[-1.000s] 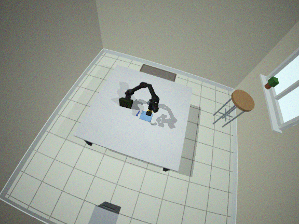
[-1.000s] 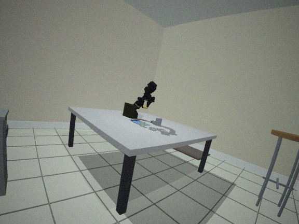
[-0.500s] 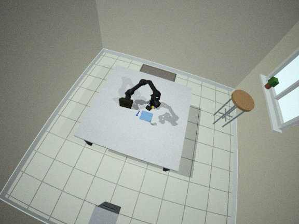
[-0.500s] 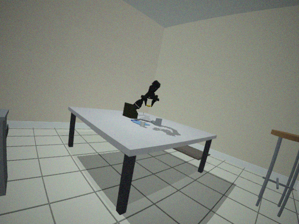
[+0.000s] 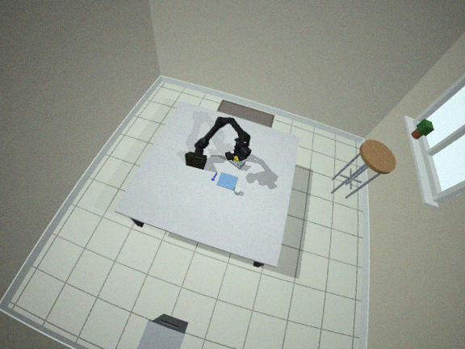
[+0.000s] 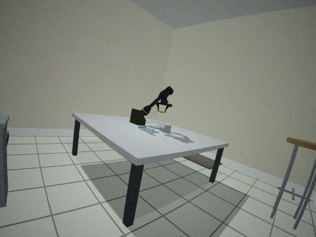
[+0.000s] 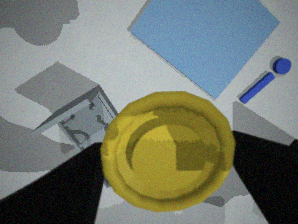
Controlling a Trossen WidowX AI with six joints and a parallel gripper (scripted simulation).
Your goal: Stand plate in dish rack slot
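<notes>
Right now my gripper tip is 10 mm short of the grey dish rack, 100 mm to the right of it and 170 mm above it. Also, from my gripper tip: blue spoon: 150 mm behind, 100 mm to the right, 190 mm below; white cup: 70 mm ahead, 190 mm to the right, 170 mm below; yellow plate: 10 mm above.
</notes>
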